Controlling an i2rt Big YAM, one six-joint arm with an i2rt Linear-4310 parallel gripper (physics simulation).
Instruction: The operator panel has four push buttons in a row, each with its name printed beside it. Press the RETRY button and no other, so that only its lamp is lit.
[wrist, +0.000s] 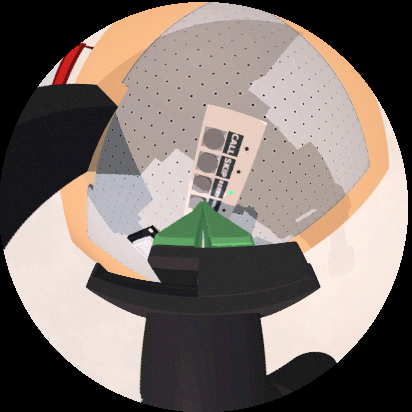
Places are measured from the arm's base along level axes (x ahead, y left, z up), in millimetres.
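Where they show: gripper, fingertip midpoint: (202, 206).
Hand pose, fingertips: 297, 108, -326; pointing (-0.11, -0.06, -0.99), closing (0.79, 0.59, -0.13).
Each offset is from my fingertips to the top centre of the thing, as dx, dy, dz. "pt": to the spot under its first point. Level surfaces: height alone.
The pale operator panel {pt -1, +89, -47} (255, 132) lies on the perforated board, with its row of grey round buttons. The CALL button {pt -31, +53, -44} (214, 138) is farthest from my gripper, then the SKIP button {pt -19, +25, -44} (207, 162), then the RETRY button {pt -6, -1, -44} (202, 184). A fourth button {pt +5, -28, -44} (197, 202) shows partly behind the fingertips, and its label is too covered to read. A small lamp {+28, +13, -47} (231, 192) beside the RETRY label glows green. The lamp spots by CALL and SKIP are dark. My gripper (202, 206) is shut and empty, its green tips in view in front of the panel's near end.
The perforated grey board {dz -100} (190, 75) lies on an orange-tan surface (379, 150). A black-and-white object {+23, -276, -74} (142, 240) is left of the fingers. A red item (69, 64) shows at the upper left, above a large black shape (50, 145). A short white strip {pt +222, +74, -100} (306, 215) lies at the right.
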